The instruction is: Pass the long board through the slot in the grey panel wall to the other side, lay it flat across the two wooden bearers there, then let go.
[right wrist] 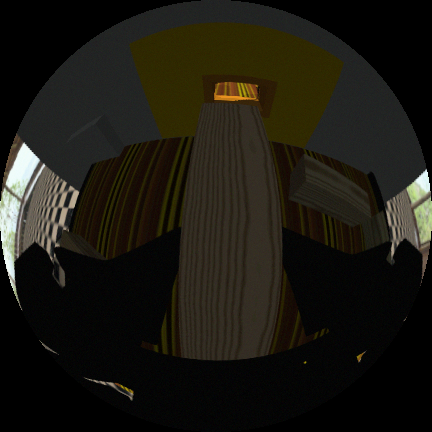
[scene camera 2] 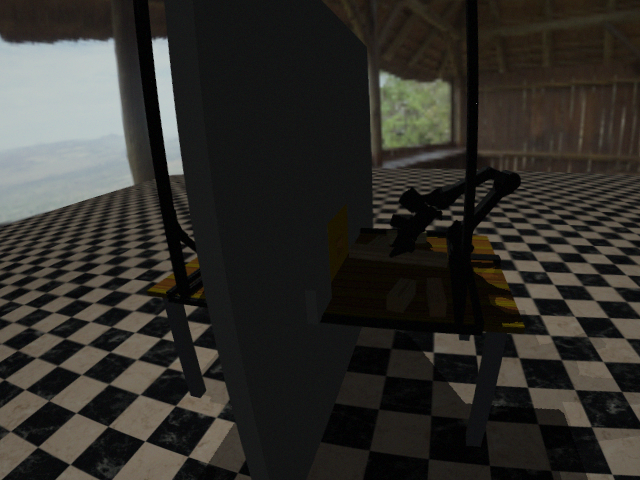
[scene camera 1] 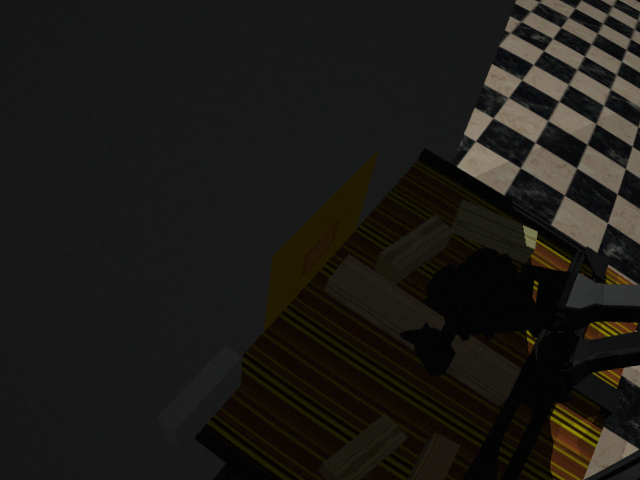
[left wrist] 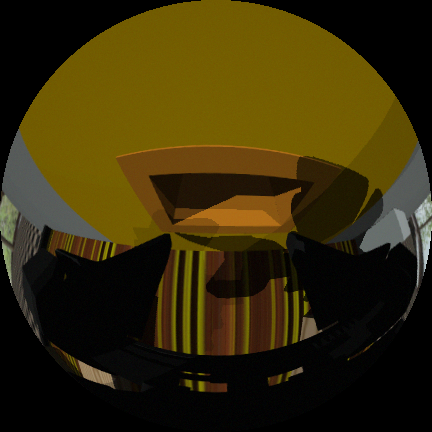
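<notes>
The long board lies level and points at the wall. My right gripper is shut on it, one finger at each long edge. Its far end is outside the slot, just under the opening in the right wrist view; any gap below the board is too dark to judge. The slot's orange frame sits in a yellow panel on the grey wall. My left gripper is open and empty, facing the slot. The bearers cannot be made out clearly.
Short wooden blocks lie beside the board, with others on its opposite side. A grey block juts from the wall; another shows in the left wrist view. Deep shade covers the right arm's side.
</notes>
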